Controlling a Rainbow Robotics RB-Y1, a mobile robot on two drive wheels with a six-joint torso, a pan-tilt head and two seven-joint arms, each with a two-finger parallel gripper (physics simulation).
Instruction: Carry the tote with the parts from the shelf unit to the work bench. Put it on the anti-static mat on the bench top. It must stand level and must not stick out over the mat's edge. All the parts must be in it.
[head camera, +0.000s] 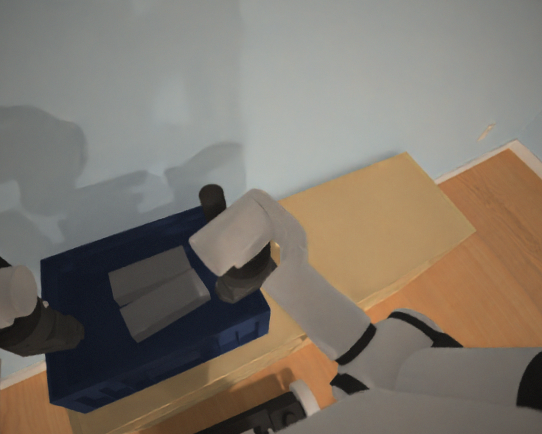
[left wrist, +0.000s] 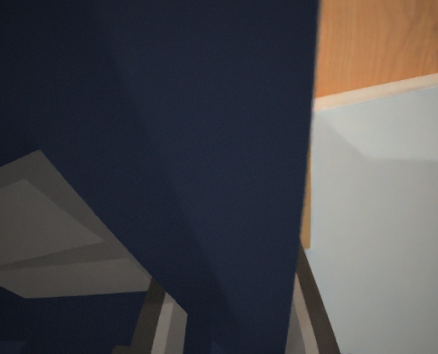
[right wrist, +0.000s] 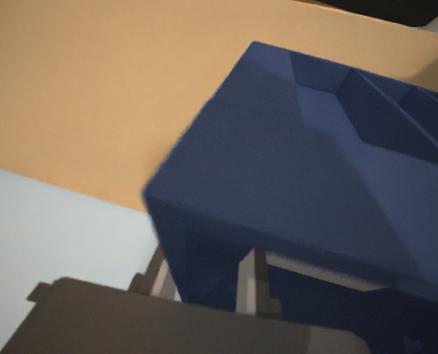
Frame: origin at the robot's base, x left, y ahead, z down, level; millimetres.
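Where they show: left gripper, fingertip midpoint: (head camera: 64, 344); right gripper, fingertip midpoint: (head camera: 248, 290).
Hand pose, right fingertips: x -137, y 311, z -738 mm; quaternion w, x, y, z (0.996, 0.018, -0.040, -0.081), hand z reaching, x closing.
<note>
Each offset is from my right fingertips to the centre of the thing. "pt": to the spot under its first point. Level surfaces: height alone.
The blue tote @(dx +193, dy +59, dz +31 mm) (head camera: 195, 345) (left wrist: 225, 150) (right wrist: 270, 150) is over the left part of the pale wooden shelf board @(dz +127 mm) (head camera: 380, 220) (right wrist: 100, 100); whether it touches the board is hidden. Two grey block-shaped parts @(pt dx +189, dy +143, dz +60 mm) (head camera: 150, 270) @(pt dx +175, dy +45, dz +45 mm) (head camera: 165, 305) lie side by side in it, and grey also shows in the left wrist view. My left gripper (head camera: 70, 335) (left wrist: 231, 225) is shut on the tote's wall at the picture's left end. My right gripper (head camera: 230, 290) (right wrist: 207, 250) is shut on the wall at the other end. The work bench and mat do not show.
A pale blue wall (head camera: 375, 90) rises directly behind the board. Wooden floor @(dz +736 mm) (head camera: 500, 210) shows to the right and in front. A black and white piece of equipment (head camera: 280, 412) is at the bottom of the head view, below the board's front edge.
</note>
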